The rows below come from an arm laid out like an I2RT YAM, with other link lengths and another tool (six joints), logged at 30 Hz.
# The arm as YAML. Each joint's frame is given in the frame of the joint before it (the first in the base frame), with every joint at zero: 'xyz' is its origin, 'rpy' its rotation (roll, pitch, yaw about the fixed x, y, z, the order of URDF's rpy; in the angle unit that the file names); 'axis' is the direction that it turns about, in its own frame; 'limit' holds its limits. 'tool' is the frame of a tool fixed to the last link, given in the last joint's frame.
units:
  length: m
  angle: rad
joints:
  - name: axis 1
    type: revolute
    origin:
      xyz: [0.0, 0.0, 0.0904]
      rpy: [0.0, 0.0, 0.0]
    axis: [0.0, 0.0, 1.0]
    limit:
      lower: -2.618
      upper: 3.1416
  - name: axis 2
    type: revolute
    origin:
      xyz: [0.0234, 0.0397, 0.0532]
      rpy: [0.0, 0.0, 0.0]
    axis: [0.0, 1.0, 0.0]
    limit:
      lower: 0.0
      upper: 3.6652
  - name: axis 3
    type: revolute
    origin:
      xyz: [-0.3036, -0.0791, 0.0]
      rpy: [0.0, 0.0, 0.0]
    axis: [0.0, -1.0, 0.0]
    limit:
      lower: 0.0
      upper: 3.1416
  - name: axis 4
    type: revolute
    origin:
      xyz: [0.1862, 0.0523, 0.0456]
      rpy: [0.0, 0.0, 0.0]
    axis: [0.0, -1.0, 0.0]
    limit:
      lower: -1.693
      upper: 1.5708
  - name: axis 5
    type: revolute
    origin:
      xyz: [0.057, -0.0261, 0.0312]
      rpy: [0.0, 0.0, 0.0]
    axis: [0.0, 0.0, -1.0]
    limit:
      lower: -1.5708
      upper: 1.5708
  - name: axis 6
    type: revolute
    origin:
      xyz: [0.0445, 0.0, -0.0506]
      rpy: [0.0, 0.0, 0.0]
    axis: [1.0, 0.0, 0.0]
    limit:
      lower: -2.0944
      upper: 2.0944
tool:
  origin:
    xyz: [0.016, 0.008, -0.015]
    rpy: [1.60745, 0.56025, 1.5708]
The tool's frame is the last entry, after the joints.
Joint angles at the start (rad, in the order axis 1, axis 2, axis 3, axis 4, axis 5, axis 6): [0.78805 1.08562 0.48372 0.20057 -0.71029 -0.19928]
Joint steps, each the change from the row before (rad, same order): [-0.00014 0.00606 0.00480 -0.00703 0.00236 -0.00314]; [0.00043 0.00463 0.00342 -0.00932 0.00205 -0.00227]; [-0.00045 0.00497 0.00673 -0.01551 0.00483 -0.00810]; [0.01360 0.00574 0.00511 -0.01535 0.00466 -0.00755]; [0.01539 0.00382 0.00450 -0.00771 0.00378 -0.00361]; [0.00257 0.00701 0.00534 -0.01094 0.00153 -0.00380]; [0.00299 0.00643 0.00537 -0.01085 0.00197 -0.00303]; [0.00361 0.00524 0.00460 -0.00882 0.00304 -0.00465]
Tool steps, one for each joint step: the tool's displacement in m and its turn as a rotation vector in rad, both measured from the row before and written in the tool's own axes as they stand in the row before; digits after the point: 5 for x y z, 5 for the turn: [-0.00080 -0.00027 0.00068 0.00625 0.00260 0.00221]; [-0.00018 -0.00044 0.00045 0.00701 0.00458 0.00427]; [-0.00062 -0.00044 0.00033 0.01109 0.00347 0.00081]; [0.00109 0.00033 0.00135 0.00604 0.01657 -0.00233]; [0.00089 0.00111 0.00140 -0.00020 0.01381 -0.00480]; [-0.00031 -0.00021 0.00087 0.00683 0.00805 0.00307]; [-0.00027 -0.00010 0.00082 0.00659 0.00775 0.00321]; [-0.00023 -0.00002 0.00076 0.00577 0.00608 -0.00017]
